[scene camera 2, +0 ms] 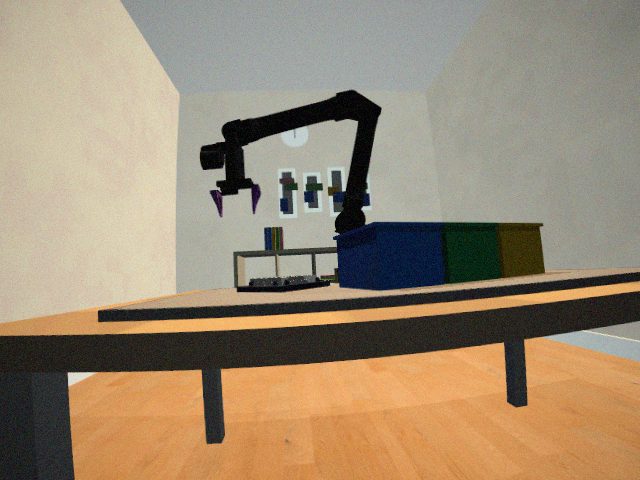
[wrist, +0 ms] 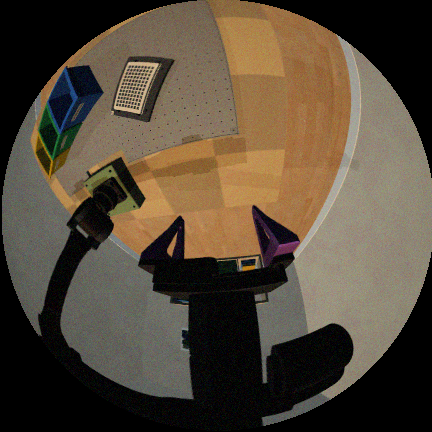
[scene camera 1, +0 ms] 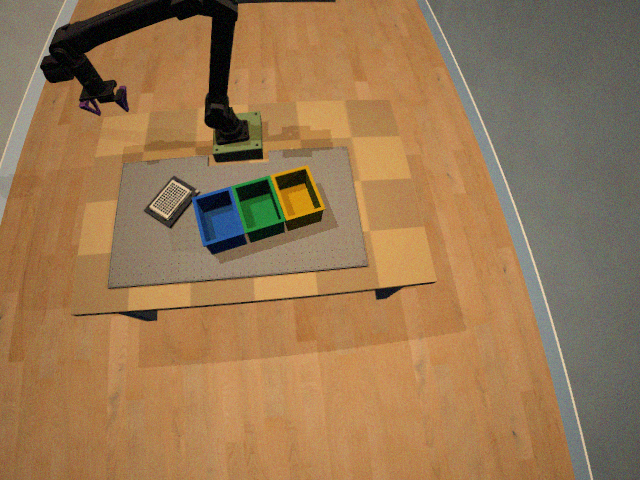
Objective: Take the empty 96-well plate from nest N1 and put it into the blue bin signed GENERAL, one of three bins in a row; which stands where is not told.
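Places are measured from the arm's base along level axes (x ahead, y left, z up), in millimetres.
Pixels of known places: gripper, between the fingertips: (scene camera 2: 237, 215) (wrist: 216, 213) (scene camera 1: 114, 112); arm's base, origin of its link: (wrist: 109, 192) (scene camera 1: 232, 133).
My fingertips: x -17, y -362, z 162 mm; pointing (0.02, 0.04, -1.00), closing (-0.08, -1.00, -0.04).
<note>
Ahead of a thing's pixels: the offset from my fingertips to its middle. Level surfaces: height alone.
The pale 96-well plate {242 mm ahead, 128 mm left, 190 mm down} (scene camera 1: 172, 198) (wrist: 135, 86) sits in the dark nest {242 mm ahead, 128 mm left, 198 mm down} (scene camera 1: 170, 224) (wrist: 156, 90) on the left part of the grey board. In scene camera 2 the nest (scene camera 2: 283, 287) shows edge-on. The blue bin (scene camera 1: 221, 219) (scene camera 2: 390, 258) (wrist: 75, 100) stands beside the nest, at the left end of the row of three in scene camera 1. Its label is too small to read. My gripper (scene camera 1: 112, 111) (scene camera 2: 237, 214) (wrist: 216, 213) is open and empty, with purple fingers, high up and behind and left of the nest, well apart from the plate.
The green bin (scene camera 1: 260, 209) (scene camera 2: 471, 254) (wrist: 59, 137) and the yellow bin (scene camera 1: 298, 198) (scene camera 2: 520, 251) (wrist: 50, 158) continue the row, walls close together. The arm's green base block (scene camera 1: 251, 149) (wrist: 131, 186) stands behind the grey board {209 mm down} (scene camera 1: 310, 253) (wrist: 200, 100). A shelf unit (scene camera 2: 276, 252) stands in the background.
</note>
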